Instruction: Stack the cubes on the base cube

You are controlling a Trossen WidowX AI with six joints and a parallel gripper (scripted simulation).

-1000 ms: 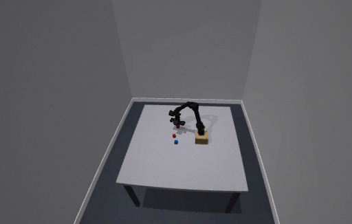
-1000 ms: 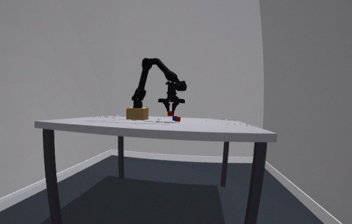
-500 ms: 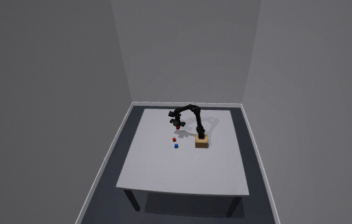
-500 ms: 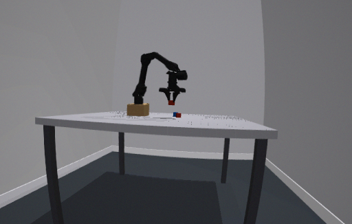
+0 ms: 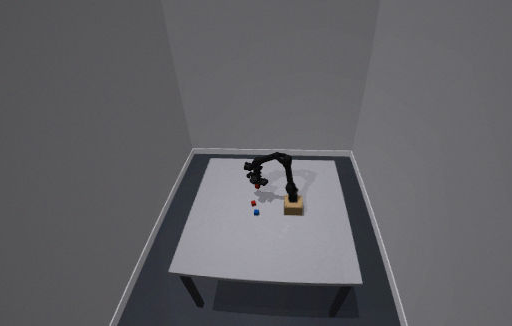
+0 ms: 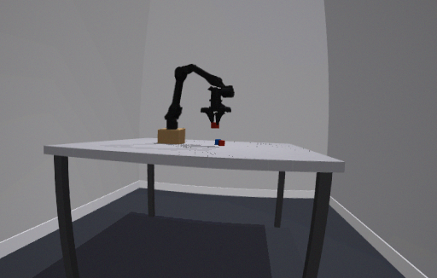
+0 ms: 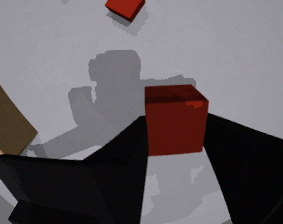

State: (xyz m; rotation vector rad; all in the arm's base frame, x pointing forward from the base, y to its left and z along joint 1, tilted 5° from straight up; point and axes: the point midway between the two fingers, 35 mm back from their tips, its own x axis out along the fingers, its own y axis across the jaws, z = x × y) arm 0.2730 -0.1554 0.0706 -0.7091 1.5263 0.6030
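Right now my gripper tip is 20 cm to the right of the blue cube, 11 cm above it and 3 cm short of it.
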